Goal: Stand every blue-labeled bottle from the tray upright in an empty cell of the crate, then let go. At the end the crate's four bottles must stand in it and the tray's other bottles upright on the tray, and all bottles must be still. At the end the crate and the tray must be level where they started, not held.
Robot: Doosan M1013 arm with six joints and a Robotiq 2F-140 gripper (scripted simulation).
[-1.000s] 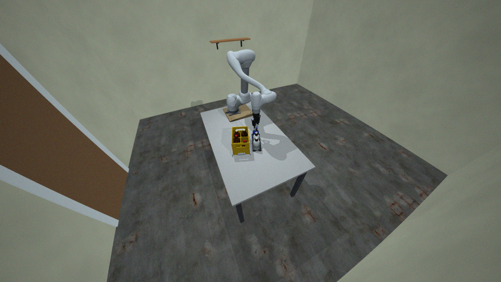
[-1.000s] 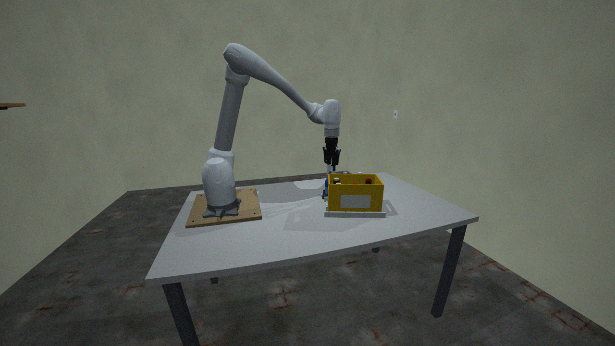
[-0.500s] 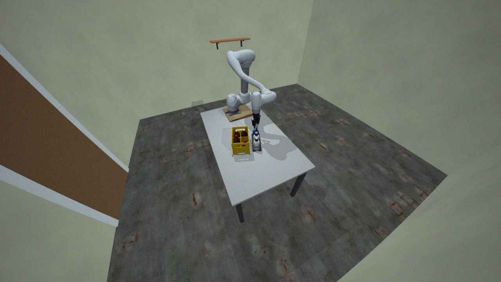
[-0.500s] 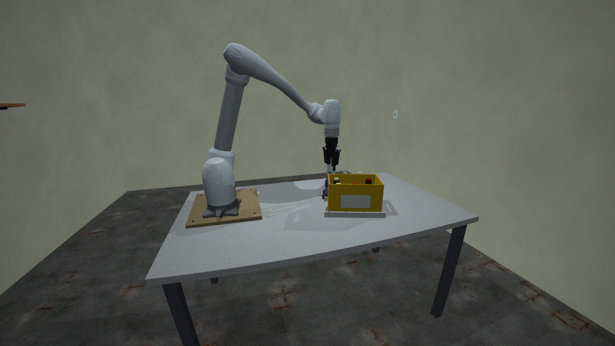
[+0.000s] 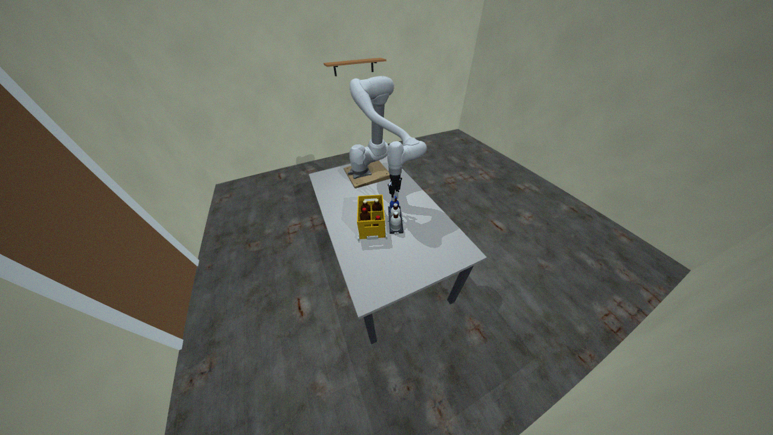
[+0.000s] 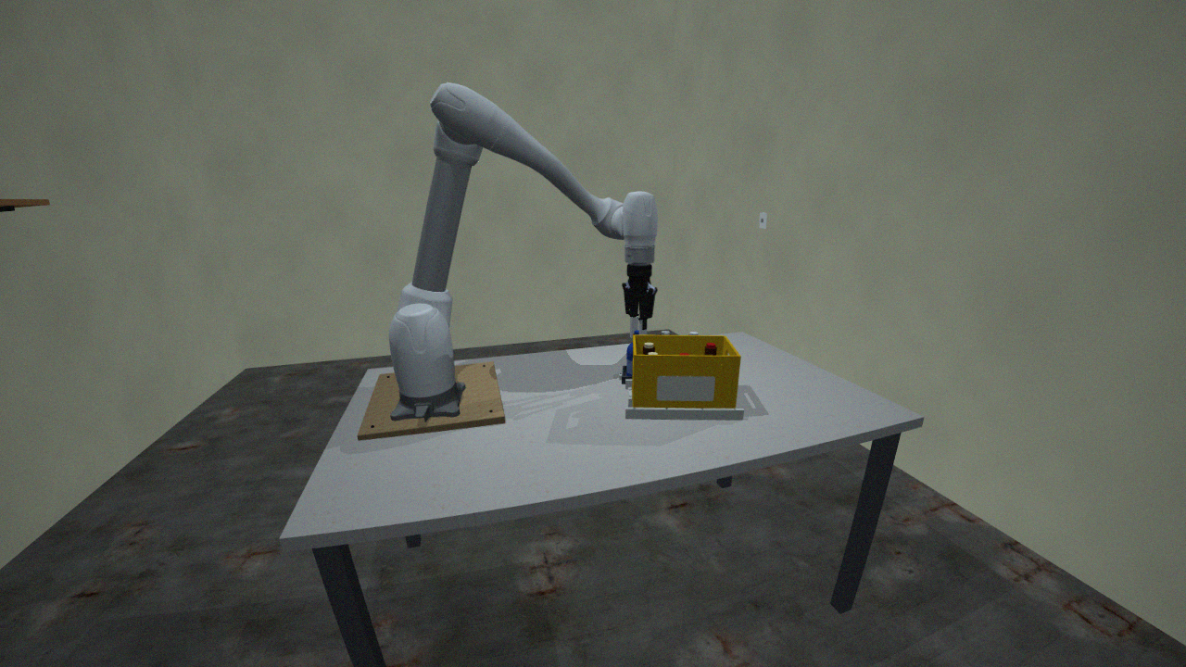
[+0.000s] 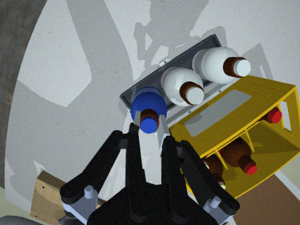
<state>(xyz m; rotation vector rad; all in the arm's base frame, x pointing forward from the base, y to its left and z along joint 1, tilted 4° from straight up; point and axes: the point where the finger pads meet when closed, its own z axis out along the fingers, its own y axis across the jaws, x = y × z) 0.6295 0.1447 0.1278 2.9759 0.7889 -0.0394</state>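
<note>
Now: hand 9 cm above the blue-labeled bottle. Also, from my hand: yellow crate 21 cm to the right, 9 cm below, 7 cm ahead.
</note>
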